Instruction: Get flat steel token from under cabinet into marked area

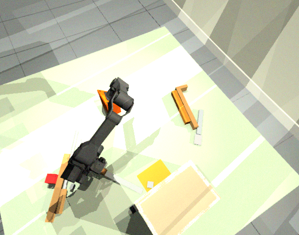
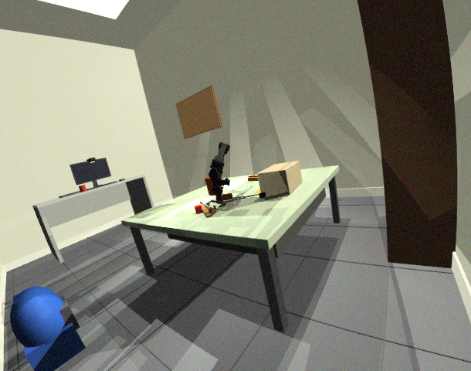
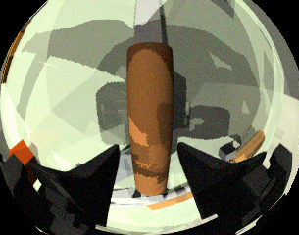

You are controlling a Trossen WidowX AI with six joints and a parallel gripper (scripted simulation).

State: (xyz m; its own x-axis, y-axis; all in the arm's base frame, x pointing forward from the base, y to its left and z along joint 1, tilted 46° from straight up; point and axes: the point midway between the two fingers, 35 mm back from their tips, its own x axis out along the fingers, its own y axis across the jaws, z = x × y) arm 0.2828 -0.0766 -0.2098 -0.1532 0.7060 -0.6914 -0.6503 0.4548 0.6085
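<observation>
My gripper tip is now 9 cm past the short bar, 5 cm to the left of it and 1 cm above it. The rest, counted from my gripper tip: long wooden stick 17 cm to the right, 2 cm below, 2 cm ahead; red cube 19 cm to the right, 2 cm behind; small grey cube 11 cm to the right, 5 cm ahead, 1 cm below.
</observation>
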